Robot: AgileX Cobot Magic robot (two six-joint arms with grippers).
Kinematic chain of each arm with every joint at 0, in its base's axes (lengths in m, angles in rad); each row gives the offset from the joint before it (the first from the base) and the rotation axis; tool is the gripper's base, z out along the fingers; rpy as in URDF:
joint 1: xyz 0 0 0.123 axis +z
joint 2: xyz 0 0 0 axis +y
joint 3: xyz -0.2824 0 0.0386 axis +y
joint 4: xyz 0.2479 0 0.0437 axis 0.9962 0 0.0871
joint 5: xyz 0 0 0 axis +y
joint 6: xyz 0.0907 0 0.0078 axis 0.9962 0 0.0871
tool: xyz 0 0 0 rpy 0 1.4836 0
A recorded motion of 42 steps. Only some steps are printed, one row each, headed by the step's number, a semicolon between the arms.
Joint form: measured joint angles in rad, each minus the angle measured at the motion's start. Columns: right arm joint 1, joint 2, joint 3, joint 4, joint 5, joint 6; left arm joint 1, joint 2, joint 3, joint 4, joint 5, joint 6.
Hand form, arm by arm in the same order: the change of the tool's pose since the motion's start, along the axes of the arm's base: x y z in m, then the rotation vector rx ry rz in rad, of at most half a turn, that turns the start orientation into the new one. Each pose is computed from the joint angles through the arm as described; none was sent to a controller.
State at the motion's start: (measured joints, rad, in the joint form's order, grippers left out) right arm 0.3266 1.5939 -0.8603 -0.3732 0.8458 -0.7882; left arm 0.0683 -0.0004 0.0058 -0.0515 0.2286 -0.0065
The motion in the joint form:
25: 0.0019 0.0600 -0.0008 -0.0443 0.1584 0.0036; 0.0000 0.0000 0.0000 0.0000 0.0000 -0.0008
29: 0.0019 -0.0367 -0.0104 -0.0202 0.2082 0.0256; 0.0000 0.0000 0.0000 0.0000 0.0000 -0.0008
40: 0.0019 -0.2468 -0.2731 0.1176 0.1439 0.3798; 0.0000 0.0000 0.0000 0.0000 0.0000 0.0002
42: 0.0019 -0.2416 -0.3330 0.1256 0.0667 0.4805; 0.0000 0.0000 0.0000 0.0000 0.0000 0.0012
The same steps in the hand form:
25: -0.0073 -0.0086 -0.0137 -0.1345 0.1700 -0.0215; 0.0000 0.0000 0.0000 -0.0008 0.0000 0.0001
29: -0.0157 -0.0106 0.0130 -0.1021 0.1113 -0.0740; 0.0000 0.0000 0.0000 -0.0008 0.0000 0.0001
40: -0.0035 0.0053 0.1338 0.3385 -0.3791 -0.4407; 0.0000 0.0000 0.0000 0.0002 0.0000 0.0000
42: 0.0072 0.0106 0.1534 0.4576 -0.4884 -0.5076; 0.0000 0.0000 0.0000 0.0012 0.0001 -0.0002

